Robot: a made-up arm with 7 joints.
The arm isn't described. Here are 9 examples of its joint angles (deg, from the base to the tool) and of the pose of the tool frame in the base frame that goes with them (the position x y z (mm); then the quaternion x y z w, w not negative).
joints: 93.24 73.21 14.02 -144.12 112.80 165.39 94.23
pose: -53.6 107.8 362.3 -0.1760 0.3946 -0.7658 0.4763
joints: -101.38 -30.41 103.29 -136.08 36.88 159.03 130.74
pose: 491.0 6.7 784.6 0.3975 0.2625 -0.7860 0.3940
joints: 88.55 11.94 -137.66 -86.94 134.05 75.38 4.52
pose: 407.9 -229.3 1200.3 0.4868 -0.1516 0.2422 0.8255
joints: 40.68 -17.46 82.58 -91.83 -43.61 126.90 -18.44
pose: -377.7 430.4 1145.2 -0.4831 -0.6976 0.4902 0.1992
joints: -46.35 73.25 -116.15 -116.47 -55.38 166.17 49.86
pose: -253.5 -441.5 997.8 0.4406 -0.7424 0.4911 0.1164
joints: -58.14 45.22 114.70 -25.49 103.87 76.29 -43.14
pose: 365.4 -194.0 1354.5 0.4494 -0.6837 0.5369 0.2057
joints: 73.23 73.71 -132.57 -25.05 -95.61 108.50 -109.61
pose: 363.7 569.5 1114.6 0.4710 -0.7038 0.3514 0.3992
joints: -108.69 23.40 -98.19 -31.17 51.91 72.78 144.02
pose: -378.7 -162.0 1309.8 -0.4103 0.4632 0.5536 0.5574
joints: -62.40 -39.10 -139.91 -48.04 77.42 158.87 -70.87
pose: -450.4 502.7 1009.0 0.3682 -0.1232 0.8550 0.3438
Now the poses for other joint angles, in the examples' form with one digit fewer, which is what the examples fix.
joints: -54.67 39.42 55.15 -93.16 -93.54 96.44 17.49
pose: 647 -156 804 -0.741 0.383 -0.035 0.551
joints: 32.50 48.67 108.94 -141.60 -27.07 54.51 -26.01
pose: -232 299 752 0.568 0.046 -0.657 0.494
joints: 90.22 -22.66 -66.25 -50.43 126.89 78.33 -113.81
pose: 334 -21 1437 0.244 -0.931 0.227 0.145
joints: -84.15 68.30 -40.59 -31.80 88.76 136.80 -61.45
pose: -181 -720 797 -0.349 0.105 -0.586 0.724
